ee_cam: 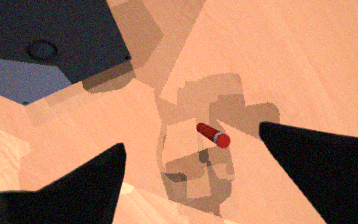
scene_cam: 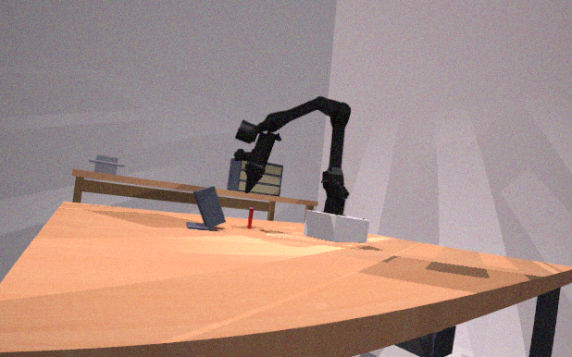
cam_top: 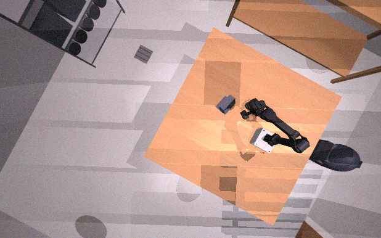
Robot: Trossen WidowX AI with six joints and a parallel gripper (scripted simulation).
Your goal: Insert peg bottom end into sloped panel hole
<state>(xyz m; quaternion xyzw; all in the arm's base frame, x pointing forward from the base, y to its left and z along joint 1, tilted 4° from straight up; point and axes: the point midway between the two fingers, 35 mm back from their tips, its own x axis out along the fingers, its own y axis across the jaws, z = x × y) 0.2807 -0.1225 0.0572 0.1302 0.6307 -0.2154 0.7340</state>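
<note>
Right now my gripper tip is 4 cm past the red peg, 2 cm to the left of it and 7 cm above it. From my gripper tip the other things lie so: sloped panel: 15 cm ahead, 5 cm to the left, 6 cm below.
</note>
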